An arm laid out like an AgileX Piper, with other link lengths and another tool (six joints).
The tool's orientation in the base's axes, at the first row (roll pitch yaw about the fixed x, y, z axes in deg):
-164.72, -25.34, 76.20
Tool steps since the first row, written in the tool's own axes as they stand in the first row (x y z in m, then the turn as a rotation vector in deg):
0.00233, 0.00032, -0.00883, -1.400, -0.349, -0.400
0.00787, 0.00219, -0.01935, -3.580, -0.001, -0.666
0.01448, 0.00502, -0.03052, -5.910, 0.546, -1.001
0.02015, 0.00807, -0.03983, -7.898, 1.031, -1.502
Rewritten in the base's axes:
0.00220, -0.00209, 0.00862, -0.575, -1.372, -0.167
0.00685, -0.00233, 0.01972, -0.668, -3.451, -0.951
0.01276, -0.00205, 0.03161, -0.590, -5.717, -1.787
0.01839, -0.00176, 0.04143, -0.473, -7.753, -2.316

